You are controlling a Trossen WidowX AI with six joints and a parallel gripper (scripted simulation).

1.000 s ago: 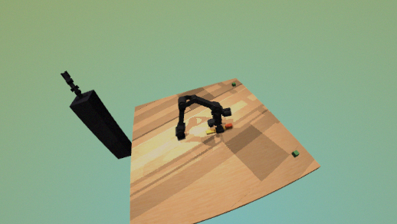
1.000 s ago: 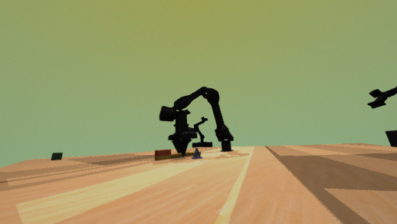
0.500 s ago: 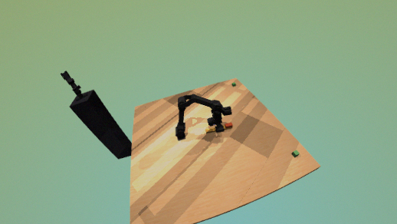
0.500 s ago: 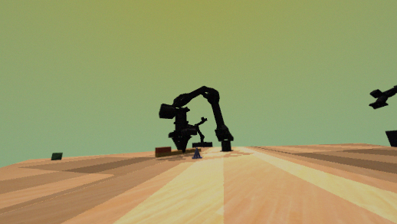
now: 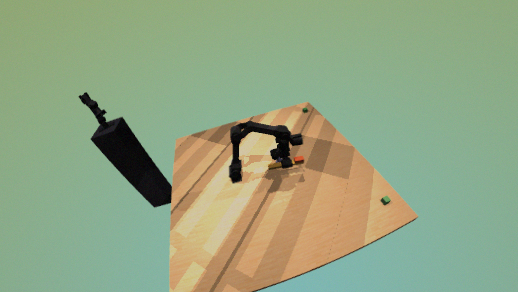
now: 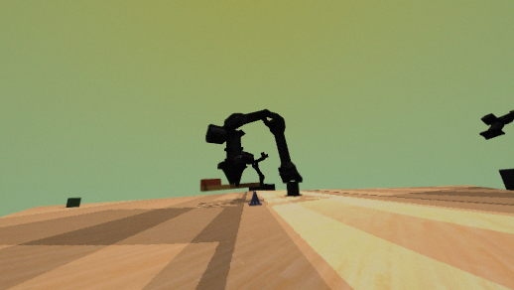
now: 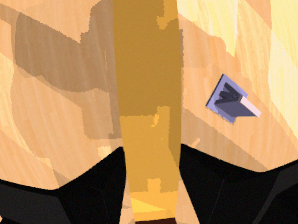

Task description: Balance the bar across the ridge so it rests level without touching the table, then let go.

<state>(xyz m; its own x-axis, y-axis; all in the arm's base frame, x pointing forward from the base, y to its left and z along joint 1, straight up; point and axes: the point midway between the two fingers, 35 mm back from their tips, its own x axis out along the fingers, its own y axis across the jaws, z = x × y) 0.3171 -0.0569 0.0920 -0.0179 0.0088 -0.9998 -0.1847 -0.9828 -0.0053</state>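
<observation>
Right now my gripper tip is 1 cm past the ridge, 9 cm to the right of it and 4 cm above it.
</observation>
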